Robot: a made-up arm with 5 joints.
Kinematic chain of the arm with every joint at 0, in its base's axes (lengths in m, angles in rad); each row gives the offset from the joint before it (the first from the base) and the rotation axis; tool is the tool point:
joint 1: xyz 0 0 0.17 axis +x
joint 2: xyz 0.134 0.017 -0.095 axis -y
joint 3: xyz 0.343 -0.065 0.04 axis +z
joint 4: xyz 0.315 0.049 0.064 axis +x
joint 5: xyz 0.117 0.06 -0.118 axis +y
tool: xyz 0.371 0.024 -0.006
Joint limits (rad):
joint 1: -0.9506..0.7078
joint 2: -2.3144..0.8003
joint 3: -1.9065..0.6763
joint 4: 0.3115..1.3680
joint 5: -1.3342..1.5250
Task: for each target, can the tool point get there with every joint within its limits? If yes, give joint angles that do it. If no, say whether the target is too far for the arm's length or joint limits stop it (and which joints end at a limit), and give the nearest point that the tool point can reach.
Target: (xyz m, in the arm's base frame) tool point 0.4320 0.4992 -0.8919
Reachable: yes | joints 0.3846 -1.4816 0.0504 0.7424 -0.4994
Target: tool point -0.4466 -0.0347 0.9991
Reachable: no: joint limits stop it (at a limit: joint 1, joint 2, joint 3) | nearest point -0.0070 -0.1311 0.7837 | short by 0.499 m
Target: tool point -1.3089 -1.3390 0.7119
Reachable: no: too far | nearest point -0.5881 -0.8724 0.2966 | short by 0.954 m
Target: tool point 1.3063 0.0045 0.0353
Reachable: yes | joints 0.5299 -0.0575 -0.5155 1.1566 0.6266
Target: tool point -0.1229 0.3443 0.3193
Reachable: no: joint limits stop it (at a limit: joint 1, joint 2, joint 3, joint 5) | nearest point -0.2911 0.6075 0.3429 | short by 0.313 m
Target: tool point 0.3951 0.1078 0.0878
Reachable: no: joint limits stop it (at a limit: joint 2, joint 3, joint 5) | nearest point 0.6913 0.3862 -0.1245 | short by 0.459 m
